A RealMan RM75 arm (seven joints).
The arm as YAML. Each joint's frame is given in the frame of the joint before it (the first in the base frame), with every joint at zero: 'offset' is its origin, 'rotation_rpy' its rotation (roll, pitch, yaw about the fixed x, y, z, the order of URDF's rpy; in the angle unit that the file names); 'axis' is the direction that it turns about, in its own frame. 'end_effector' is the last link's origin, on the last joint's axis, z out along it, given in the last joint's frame.
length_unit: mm
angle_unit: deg
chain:
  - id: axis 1
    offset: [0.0, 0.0, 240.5]
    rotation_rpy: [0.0, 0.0, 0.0]
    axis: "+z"
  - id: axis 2
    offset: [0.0, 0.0, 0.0]
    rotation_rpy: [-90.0, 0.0, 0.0]
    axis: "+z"
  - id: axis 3
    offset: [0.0, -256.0, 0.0]
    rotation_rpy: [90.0, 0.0, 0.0]
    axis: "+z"
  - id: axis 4
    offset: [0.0, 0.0, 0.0]
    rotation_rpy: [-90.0, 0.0, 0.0]
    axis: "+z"
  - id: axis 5
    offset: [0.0, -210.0, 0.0]
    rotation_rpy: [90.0, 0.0, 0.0]
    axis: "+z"
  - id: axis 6
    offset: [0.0, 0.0, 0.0]
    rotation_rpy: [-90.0, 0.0, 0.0]
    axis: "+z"
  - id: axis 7
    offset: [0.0, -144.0, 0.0]
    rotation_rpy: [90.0, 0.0, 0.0]
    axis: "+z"
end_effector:
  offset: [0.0, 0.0, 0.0]
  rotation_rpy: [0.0, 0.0, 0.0]
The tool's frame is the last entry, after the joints.
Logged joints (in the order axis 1, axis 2, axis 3, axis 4, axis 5, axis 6, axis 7), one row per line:
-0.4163, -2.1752, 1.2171, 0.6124, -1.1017, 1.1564, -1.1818
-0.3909, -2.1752, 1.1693, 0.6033, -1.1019, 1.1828, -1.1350
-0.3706, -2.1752, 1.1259, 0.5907, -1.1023, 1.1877, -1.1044
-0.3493, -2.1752, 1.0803, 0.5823, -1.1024, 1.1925, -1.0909
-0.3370, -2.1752, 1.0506, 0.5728, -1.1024, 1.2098, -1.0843
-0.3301, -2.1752, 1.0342, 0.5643, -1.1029, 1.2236, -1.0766
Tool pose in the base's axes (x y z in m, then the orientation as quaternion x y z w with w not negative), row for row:
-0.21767, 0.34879, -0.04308, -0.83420, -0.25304, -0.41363, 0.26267
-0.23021, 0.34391, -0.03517, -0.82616, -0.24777, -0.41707, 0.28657
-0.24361, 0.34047, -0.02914, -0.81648, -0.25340, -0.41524, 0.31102
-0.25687, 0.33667, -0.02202, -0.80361, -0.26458, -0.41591, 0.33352
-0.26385, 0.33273, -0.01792, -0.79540, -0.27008, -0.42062, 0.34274
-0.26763, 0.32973, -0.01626, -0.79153, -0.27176, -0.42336, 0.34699
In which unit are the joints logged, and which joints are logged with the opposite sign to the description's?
The joints are logged in radians. Opposite sign: axis 5.
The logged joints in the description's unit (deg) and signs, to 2 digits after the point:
-23.85, -124.63, 69.73, 35.09, 63.12, 66.26, -67.71
-22.40, -124.63, 67.00, 34.57, 63.13, 67.77, -65.03
-21.23, -124.63, 64.51, 33.84, 63.16, 68.05, -63.28
-20.01, -124.63, 61.90, 33.36, 63.16, 68.33, -62.50
-19.31, -124.63, 60.19, 32.82, 63.16, 69.32, -62.13
-18.91, -124.63, 59.26, 32.33, 63.19, 70.11, -61.68

